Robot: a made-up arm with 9 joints. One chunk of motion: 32 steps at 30 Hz.
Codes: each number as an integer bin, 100 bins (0 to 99) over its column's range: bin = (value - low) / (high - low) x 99, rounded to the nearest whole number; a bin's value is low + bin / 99 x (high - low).
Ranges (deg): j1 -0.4..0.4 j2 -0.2..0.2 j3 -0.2..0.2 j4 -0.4..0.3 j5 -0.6..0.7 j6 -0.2..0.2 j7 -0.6..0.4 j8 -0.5..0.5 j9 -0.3..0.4
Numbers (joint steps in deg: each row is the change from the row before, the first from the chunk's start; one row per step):
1: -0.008 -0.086 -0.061 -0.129 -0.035 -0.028 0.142 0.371 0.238
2: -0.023 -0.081 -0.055 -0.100 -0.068 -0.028 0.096 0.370 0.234
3: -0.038 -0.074 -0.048 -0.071 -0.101 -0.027 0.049 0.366 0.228
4: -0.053 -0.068 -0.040 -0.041 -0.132 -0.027 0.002 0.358 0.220
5: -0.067 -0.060 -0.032 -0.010 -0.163 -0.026 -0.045 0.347 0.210
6: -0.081 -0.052 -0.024 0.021 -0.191 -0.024 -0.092 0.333 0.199
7: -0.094 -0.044 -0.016 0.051 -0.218 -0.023 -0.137 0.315 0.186
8: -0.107 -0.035 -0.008 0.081 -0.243 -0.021 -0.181 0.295 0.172
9: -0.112 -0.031 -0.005 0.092 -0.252 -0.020 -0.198 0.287 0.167
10: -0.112 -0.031 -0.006 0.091 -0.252 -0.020 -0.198 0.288 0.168
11: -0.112 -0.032 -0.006 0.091 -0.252 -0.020 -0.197 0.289 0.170
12: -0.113 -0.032 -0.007 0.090 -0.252 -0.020 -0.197 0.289 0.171
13: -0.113 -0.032 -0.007 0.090 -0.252 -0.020 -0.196 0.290 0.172
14: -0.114 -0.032 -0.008 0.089 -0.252 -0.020 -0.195 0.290 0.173
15: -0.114 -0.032 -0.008 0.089 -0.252 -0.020 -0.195 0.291 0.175
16: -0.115 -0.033 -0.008 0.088 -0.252 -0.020 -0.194 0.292 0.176
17: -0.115 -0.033 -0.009 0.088 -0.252 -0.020 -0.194 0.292 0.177
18: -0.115 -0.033 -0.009 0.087 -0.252 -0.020 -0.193 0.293 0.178
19: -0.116 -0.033 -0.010 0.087 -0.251 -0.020 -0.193 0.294 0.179
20: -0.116 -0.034 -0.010 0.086 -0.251 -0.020 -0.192 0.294 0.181
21: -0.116 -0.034 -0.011 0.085 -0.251 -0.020 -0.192 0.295 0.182
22: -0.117 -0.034 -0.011 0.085 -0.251 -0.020 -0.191 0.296 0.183
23: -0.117 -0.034 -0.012 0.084 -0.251 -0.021 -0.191 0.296 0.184
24: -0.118 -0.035 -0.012 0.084 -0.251 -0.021 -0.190 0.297 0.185
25: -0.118 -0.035 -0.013 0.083 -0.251 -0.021 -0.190 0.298 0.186
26: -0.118 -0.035 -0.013 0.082 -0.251 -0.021 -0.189 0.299 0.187
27: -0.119 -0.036 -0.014 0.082 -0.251 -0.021 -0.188 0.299 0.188
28: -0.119 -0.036 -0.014 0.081 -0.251 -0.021 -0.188 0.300 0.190
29: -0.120 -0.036 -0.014 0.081 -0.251 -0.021 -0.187 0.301 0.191
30: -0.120 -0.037 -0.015 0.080 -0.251 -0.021 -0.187 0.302 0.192
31: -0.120 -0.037 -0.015 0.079 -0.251 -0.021 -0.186 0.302 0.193
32: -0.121 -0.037 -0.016 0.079 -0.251 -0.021 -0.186 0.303 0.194
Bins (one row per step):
1: 49 28 34 38 43 43 73 86 76
2: 47 29 36 42 41 43 69 86 76
3: 45 31 38 47 38 43 64 86 75
4: 43 33 40 51 36 43 60 85 74
5: 41 35 42 55 33 43 55 84 72
6: 39 37 44 60 31 44 50 82 71
7: 38 39 46 64 29 44 46 81 69
8: 36 41 48 68 27 44 41 79 67
9: 36 42 48 70 27 45 40 78 66
10: 36 42 48 69 27 45 40 78 66
11: 36 42 48 69 27 45 40 78 66
12: 36 42 48 69 27 45 40 78 67
13: 36 42 48 69 27 45 40 78 67
14: 35 42 48 69 27 45 40 78 67
15: 35 42 48 69 27 45 40 78 67
16: 35 41 48 69 27 45 40 78 67
17: 35 41 47 69 27 45 40 78 67
18: 35 41 47 69 27 45 40 79 68
19: 35 41 47 69 27 45 40 79 68
20: 35 41 47 69 27 45 40 79 68
21: 35 41 47 69 27 45 40 79 68
22: 35 41 47 69 27 45 40 79 68
23: 35 41 47 68 27 44 40 79 68
24: 35 41 47 68 27 44 41 79 69
25: 35 41 46 68 27 44 41 79 69
26: 35 41 46 68 27 44 41 79 69
27: 35 41 46 68 27 44 41 79 69
28: 35 41 46 68 27 44 41 79 69
29: 35 41 46 68 27 44 41 79 69
30: 35 40 46 68 27 44 41 79 70
31: 35 40 46 68 27 44 41 79 70
32: 35 40 46 68 27 44 41 79 70

